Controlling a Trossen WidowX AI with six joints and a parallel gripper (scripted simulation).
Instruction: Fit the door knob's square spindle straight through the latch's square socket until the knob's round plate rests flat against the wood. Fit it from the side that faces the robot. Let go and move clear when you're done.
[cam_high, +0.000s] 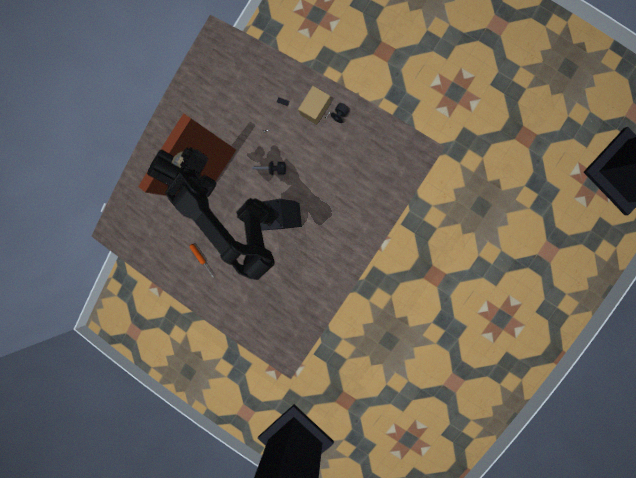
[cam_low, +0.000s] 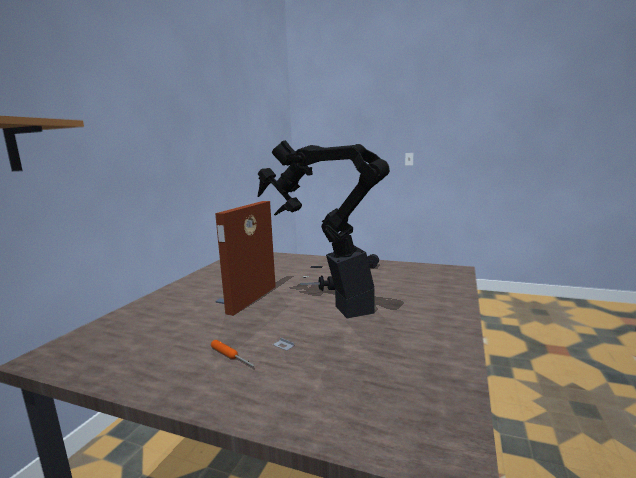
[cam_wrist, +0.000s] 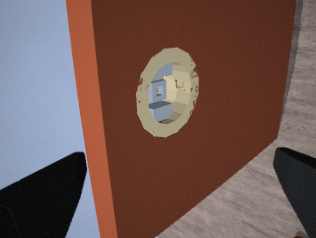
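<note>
Right now my hand is 12 cm short of the grey latch, 10 cm above it and 1 cm to the right of it. Also, from my hand: small metal plate 40 cm below, 24 cm to the left, 20 cm behind; then orange screwdriver 39 cm below, 37 cm to the left, 12 cm behind; then white latch plate 16 cm to the left, 10 cm below, 10 cm ahead.
</note>
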